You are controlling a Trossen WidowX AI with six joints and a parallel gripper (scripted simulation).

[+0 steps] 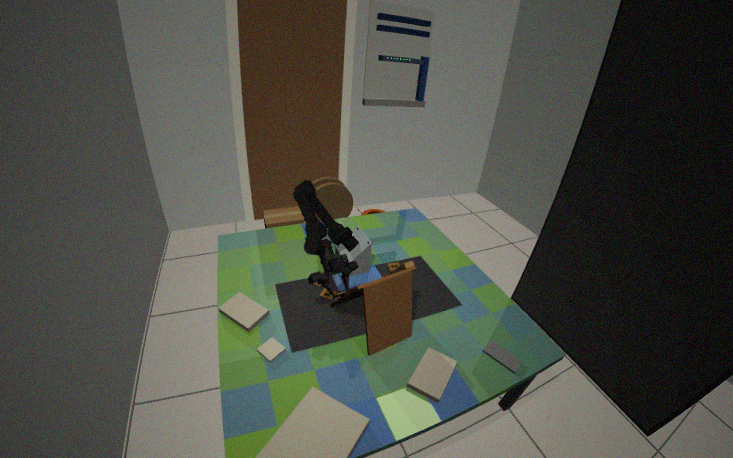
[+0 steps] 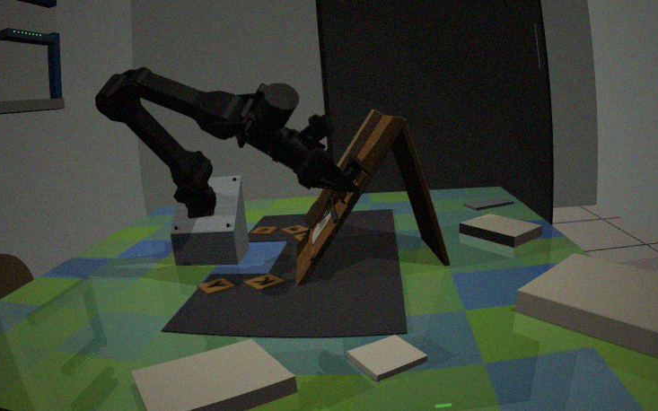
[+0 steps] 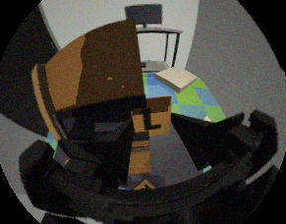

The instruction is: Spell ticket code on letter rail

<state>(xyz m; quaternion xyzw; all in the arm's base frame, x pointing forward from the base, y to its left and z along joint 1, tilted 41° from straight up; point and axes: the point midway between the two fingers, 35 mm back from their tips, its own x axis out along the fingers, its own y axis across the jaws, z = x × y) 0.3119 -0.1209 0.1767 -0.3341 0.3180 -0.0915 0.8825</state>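
Now: gripper tip 12 cm to the right of the white ticket, 9 cm above it and 6 cm past it. Also, from my gripper tip: dark mat (19 cm to the left, 17 cm below, 13 cm behind); orange letter tile marked l (right at my gripper tip); orange letter tile marked f (39 cm to the left, 17 cm below, 14 cm behind).
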